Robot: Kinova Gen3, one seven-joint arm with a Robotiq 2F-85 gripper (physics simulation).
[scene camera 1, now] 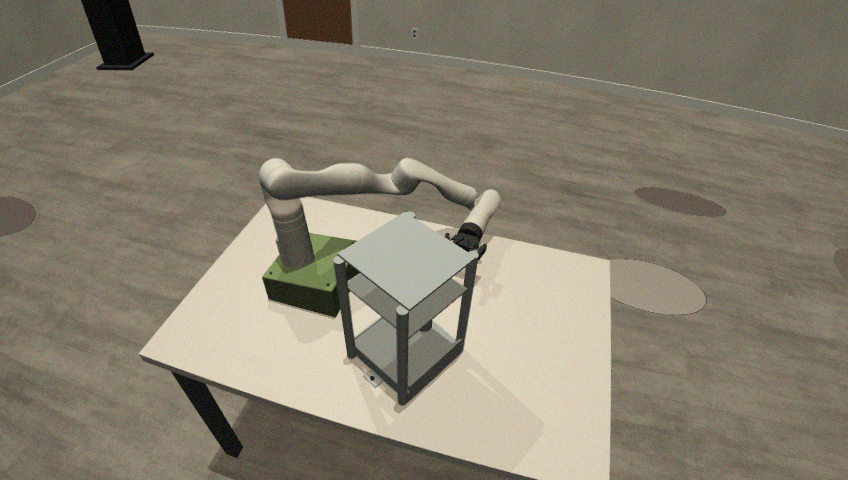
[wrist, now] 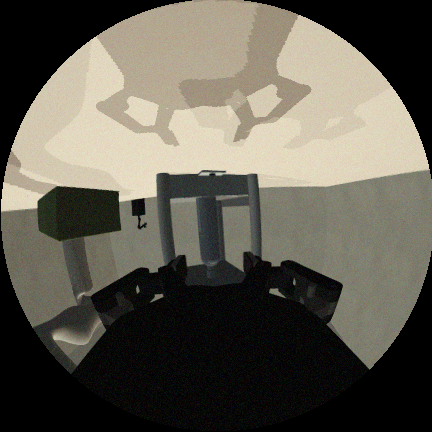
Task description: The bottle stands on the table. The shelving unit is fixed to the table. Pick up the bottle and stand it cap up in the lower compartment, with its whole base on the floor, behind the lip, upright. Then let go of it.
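Frame: origin at the arm's base, x ahead, y left, z up, level; metres.
Seen in the pictures: gripper, between the fingertips: [wrist: 214, 262]; arm's base, origin of its link: [scene camera 1: 299, 258] [wrist: 71, 229].
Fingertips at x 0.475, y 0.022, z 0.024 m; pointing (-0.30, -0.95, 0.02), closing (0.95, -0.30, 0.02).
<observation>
Offsets run from my fingertips to a thing's middle. "pt": to the spot under its first point.
The wrist view is upside down, with the table at its top. The blue-grey bottle @[dx -0.073, dy -0.187, dz +0.016 m] [wrist: 207, 227] stands upright in the lower compartment of the shelving unit [scene camera 1: 407, 255] [wrist: 164, 215], behind the lip @[pt dx -0.044, dy -0.173, dz -0.100 m] [wrist: 215, 185], with its narrow cap end up. The lip hides its base, so its contact with the compartment floor does not show. In the scene view a small dark part of the bottle [scene camera 1: 426, 326] shows under the middle shelf. My gripper [scene camera 1: 465, 246] [wrist: 214, 262] is open and empty, outside the unit on its far side, well back from the bottle and higher than the lower compartment.
The middle shelf @[pt dx -0.038, dy -0.310, dz +0.148 m] [scene camera 1: 437, 309] lies above the bottle, and grey corner posts [scene camera 1: 402, 356] [wrist: 254, 215] bound the compartment. A small bracket plate @[pt dx -0.195, dy -0.348, dz -0.119 m] [scene camera 1: 372, 378] is at the unit's foot, and another bracket plate @[pt dx -0.040, dy -0.146, dz -0.121 m] [wrist: 212, 173] lies before the lip. The green base box [scene camera 1: 300, 294] [wrist: 82, 212] carries the arm.
</observation>
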